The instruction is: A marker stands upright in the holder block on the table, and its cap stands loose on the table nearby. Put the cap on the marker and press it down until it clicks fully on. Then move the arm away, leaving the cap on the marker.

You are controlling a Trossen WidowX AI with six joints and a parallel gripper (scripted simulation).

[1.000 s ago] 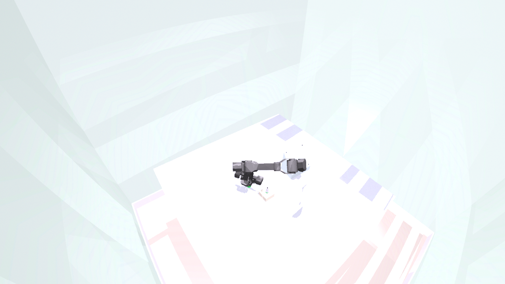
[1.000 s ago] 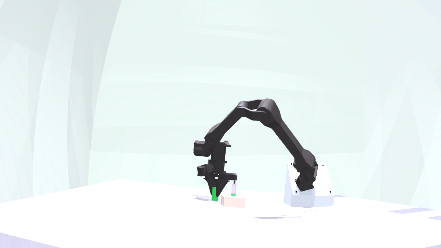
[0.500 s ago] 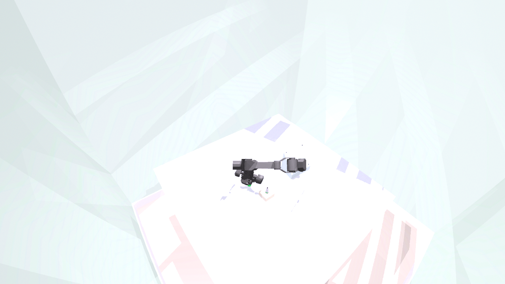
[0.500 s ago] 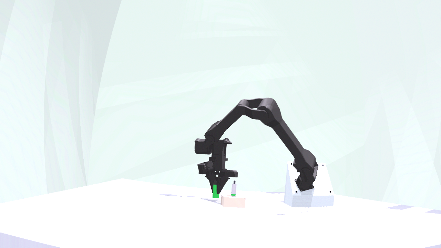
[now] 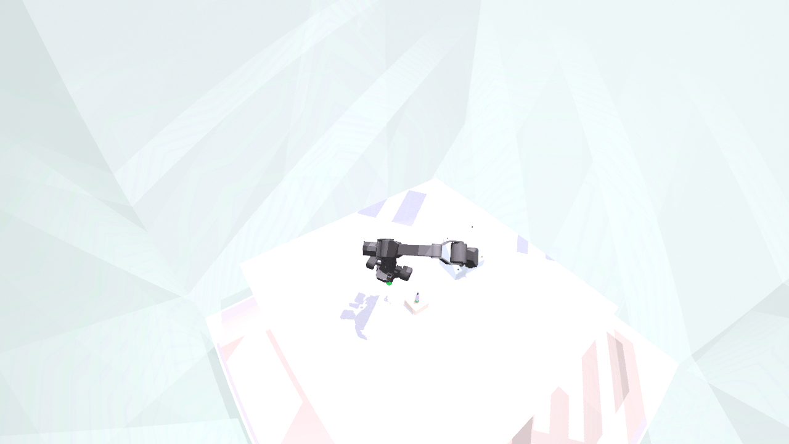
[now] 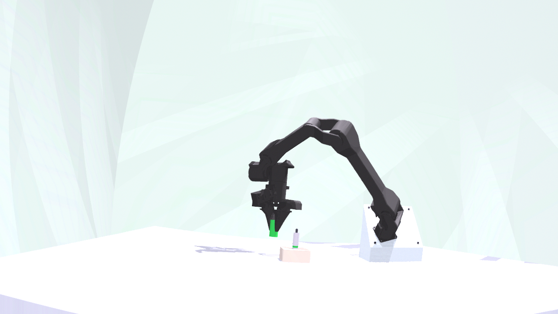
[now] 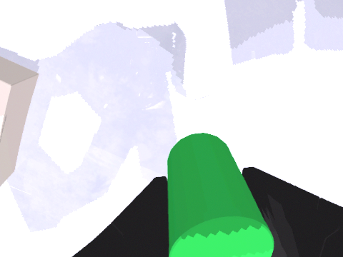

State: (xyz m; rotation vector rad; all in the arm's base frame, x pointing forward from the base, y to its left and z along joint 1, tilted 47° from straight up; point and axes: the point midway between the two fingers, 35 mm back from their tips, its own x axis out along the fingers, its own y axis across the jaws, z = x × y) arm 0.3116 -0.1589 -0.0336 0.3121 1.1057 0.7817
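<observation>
Now: the marker 3 cm behind my gripper tip, 14 cm to the left of it and 1 cm below it. The rest, counted from my gripper tip: beige holder block (3 cm behind, 14 cm to the left, 6 cm below); green cap (1 cm above).
</observation>
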